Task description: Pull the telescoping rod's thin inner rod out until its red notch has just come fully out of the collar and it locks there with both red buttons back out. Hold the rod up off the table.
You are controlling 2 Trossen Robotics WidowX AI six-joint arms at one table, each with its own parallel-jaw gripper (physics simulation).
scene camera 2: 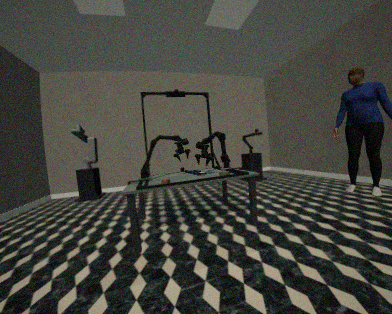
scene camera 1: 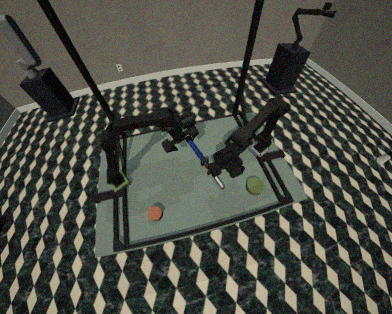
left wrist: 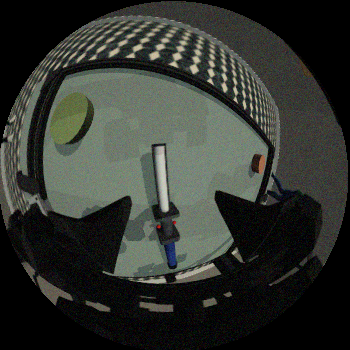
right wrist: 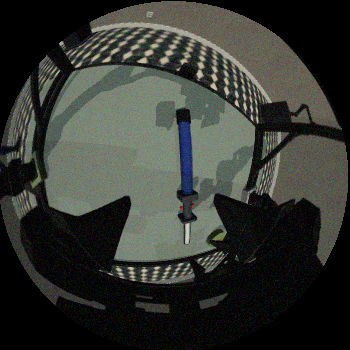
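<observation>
The telescoping rod lies on the table [scene camera 1: 175,200]. Its blue outer tube [scene camera 1: 196,149] [left wrist: 171,254] [right wrist: 185,157] points to the back, its white inner rod [scene camera 1: 219,181] [left wrist: 161,175] [right wrist: 186,233] to the front right in scene camera 1. Red buttons show on both sides of the dark collar [left wrist: 167,226] [right wrist: 187,206]. No red notch shows on the white rod. My left gripper [scene camera 1: 225,172] [scene camera 2: 203,161] [left wrist: 173,197] is open and empty above the collar and white-rod end. My right gripper [scene camera 1: 181,140] [scene camera 2: 183,159] [right wrist: 172,199] is open and empty, above and beside the blue tube's back end.
A green disc [scene camera 1: 255,185] [left wrist: 71,119] lies to the right of the white rod in scene camera 1. An orange disc [scene camera 1: 155,213] [left wrist: 258,164] lies at the front left. Black rails [left wrist: 120,63] run along the table edges. The two grippers are close together over the rod.
</observation>
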